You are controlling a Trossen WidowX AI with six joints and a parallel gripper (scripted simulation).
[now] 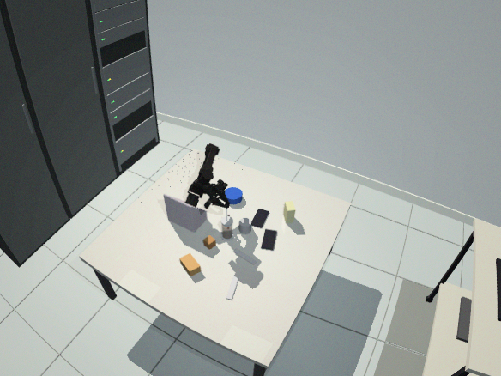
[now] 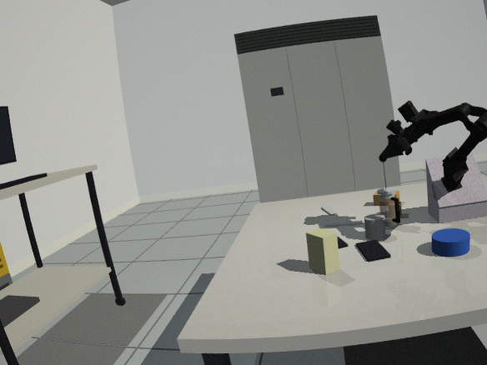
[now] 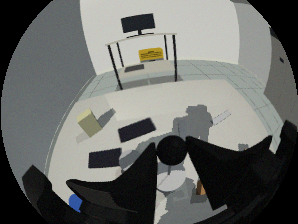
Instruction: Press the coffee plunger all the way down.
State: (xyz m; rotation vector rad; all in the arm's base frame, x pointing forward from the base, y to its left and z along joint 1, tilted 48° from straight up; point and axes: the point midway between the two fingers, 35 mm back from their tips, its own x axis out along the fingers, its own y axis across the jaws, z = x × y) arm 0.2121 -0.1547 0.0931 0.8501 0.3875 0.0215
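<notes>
Now: the coffee press 13 cm below my gripper tip, 2 cm to the left of it and 1 cm behind it. Round my gripper tip: grey cup 22 cm below, 9 cm to the left, 7 cm ahead; then yellow block 29 cm ahead, 28 cm to the left, 20 cm below; then blue disc 32 cm to the left, 23 cm below, 10 cm behind.
</notes>
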